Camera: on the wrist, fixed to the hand. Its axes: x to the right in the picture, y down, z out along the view.
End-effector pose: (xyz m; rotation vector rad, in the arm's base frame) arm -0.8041 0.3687 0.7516 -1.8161 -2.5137 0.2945
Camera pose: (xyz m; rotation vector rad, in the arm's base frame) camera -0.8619 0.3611 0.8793 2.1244 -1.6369 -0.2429
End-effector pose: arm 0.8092 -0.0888 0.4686 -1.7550 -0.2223 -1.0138
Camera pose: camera 0.7028 -0.1538 0.5332 -0.3680 1.6673 1.6248
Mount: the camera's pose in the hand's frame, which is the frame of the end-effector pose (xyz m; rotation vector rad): 0.0000 -0.0780 -0.1167 0.0400 0.4648 -3.0573
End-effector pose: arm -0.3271 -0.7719 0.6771 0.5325 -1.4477 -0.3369
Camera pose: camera -0.2040 -0.8210 0.6310 -2.0896 -0.9958 2.0105
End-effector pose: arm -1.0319 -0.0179 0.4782 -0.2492 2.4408 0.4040
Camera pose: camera -1.0768 -0.1313 0.5477 -2.9127 -0.0642 -1.0552
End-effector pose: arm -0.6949 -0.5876 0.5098 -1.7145 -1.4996 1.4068
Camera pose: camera -0.6259 -0.5326 0.6190 1.0419 -1.3627 -0.6987
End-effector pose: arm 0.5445 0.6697 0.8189 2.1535 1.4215 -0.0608
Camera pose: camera 0.4474 0.7466 0.8849 1.4629 -2.4946 0.4723
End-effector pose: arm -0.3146 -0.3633 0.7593 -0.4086 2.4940 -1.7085
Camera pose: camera -0.3277 -0.2844 0.8747 1.6339 0.2536 0.2011
